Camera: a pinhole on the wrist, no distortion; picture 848 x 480 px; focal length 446.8 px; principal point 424.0 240.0 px. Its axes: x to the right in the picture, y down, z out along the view. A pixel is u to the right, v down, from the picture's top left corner.
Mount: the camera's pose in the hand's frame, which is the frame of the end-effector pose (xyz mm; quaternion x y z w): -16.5 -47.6 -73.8 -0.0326 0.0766 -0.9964 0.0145
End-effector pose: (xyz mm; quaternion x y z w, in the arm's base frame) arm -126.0 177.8 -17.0 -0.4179 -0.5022 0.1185 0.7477
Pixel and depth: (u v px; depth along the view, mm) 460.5 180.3 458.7
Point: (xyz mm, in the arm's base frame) -483.3 324.6 67.2
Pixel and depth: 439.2 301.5 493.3
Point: -514.2 264.4 184.4
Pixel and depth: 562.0 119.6 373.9
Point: -449.1 268.0 -35.1
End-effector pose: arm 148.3 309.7 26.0 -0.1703 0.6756 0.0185 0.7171
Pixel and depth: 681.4 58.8 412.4
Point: 475.9 501.3 250.7
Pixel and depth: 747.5 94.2 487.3
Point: 549.3 523.1 365.1
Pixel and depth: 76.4 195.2 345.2
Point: 432.1 269.3 -221.1
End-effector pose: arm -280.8 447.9 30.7 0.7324 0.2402 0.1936 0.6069
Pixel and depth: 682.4 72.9 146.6
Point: -309.3 329.1 -2.7
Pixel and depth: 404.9 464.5 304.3
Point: -176.5 335.3 -247.5
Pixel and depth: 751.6 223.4 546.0
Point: -319.1 -148.9 -180.8
